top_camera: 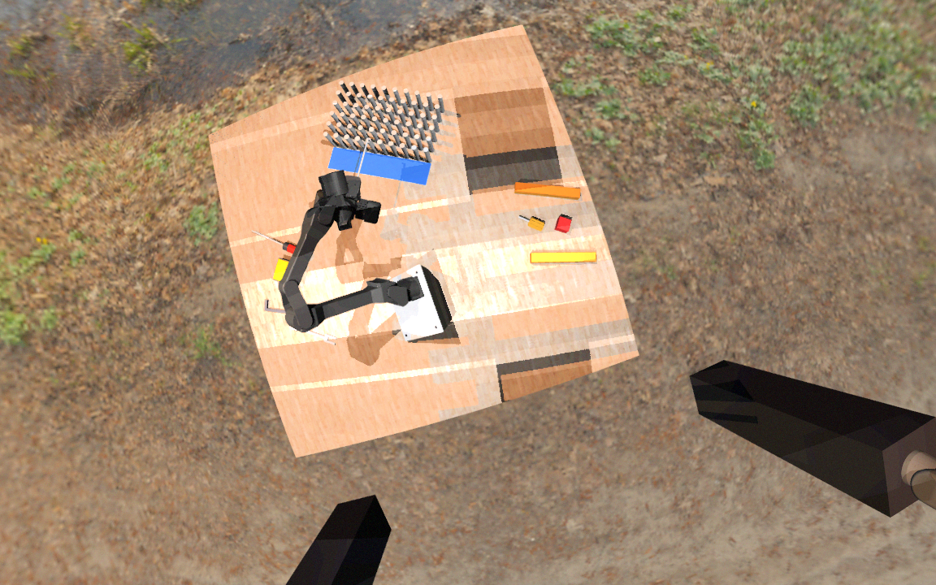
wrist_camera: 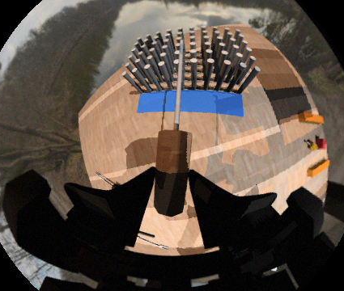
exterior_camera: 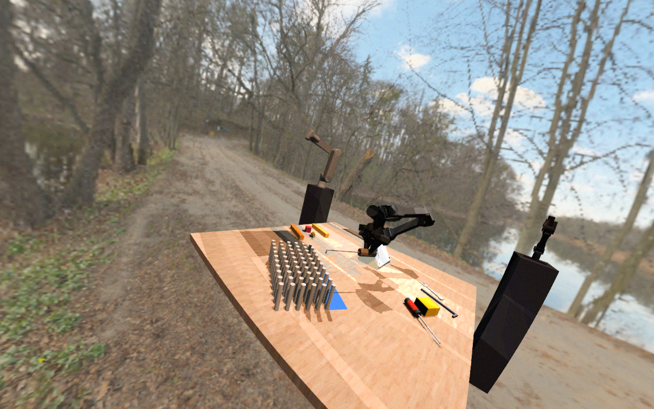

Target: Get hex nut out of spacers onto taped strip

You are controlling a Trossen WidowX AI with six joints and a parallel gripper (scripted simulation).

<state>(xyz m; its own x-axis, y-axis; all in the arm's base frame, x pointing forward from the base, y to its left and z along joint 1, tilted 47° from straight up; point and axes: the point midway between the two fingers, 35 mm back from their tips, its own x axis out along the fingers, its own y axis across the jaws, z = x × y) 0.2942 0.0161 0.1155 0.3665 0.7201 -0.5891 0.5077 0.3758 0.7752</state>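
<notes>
Right now my gripper tip is 15 cm short of the blue taped strip, 9 cm to the left of it and 17 cm above it. Round my gripper tip: long metal-rod tool (9 cm ahead, 6 cm to the right); then yellow block (9 cm behind, 33 cm to the left, 15 cm below); then small wrench (32 cm behind, 32 cm to the left, 16 cm below).
</notes>
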